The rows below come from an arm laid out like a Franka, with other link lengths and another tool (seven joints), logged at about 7 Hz.
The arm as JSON. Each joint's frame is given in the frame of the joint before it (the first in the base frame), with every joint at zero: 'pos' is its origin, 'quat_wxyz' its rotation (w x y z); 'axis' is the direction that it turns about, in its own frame. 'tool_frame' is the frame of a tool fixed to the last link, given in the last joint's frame.
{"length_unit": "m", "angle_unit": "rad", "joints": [
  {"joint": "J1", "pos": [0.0, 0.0, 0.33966], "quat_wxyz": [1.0, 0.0, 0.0, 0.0], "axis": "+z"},
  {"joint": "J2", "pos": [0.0, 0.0, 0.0], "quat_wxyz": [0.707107, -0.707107, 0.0, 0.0], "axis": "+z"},
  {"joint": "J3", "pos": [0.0, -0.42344, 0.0], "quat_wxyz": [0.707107, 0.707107, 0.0, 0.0], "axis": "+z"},
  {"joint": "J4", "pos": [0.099, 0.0, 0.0], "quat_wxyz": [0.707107, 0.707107, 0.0, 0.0], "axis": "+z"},
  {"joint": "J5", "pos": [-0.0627, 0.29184, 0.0], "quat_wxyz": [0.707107, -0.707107, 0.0, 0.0], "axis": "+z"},
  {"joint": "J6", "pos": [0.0, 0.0, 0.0], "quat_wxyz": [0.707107, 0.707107, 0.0, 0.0], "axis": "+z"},
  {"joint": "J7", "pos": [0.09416, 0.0, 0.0], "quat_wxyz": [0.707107, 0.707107, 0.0, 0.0], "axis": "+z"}
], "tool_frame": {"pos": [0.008, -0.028, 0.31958], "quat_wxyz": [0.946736, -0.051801, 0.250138, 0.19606]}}
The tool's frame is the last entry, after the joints.
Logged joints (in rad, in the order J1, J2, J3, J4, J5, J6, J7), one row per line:
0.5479, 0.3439, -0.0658, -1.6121, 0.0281, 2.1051, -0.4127
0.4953, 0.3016, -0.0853, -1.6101, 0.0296, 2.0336, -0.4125
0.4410, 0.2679, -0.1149, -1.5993, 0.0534, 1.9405, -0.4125
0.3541, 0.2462, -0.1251, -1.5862, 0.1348, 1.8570, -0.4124
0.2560, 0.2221, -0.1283, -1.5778, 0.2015, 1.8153, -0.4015
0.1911, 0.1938, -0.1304, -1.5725, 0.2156, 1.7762, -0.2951
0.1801, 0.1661, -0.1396, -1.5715, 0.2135, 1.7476, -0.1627
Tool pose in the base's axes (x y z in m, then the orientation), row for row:
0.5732, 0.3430, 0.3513, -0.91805, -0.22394, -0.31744, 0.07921
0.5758, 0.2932, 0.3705, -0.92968, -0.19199, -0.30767, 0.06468
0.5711, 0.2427, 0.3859, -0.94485, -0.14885, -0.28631, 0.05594
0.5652, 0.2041, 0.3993, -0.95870, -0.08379, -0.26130, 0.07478
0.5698, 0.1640, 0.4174, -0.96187, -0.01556, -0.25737, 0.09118
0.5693, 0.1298, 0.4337, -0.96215, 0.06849, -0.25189, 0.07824
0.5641, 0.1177, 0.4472, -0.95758, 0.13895, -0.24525, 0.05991
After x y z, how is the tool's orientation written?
As a quaternion, x y z w.
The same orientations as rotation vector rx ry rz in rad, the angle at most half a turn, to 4 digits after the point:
-2.7472, -0.6701, -0.9499
-2.8062, -0.5795, -0.9287
-2.8671, -0.4517, -0.8688
-2.8764, -0.2514, -0.7840
-2.8581, -0.0462, -0.7647
-2.8808, 0.2051, -0.7542
-2.8987, 0.4206, -0.7424

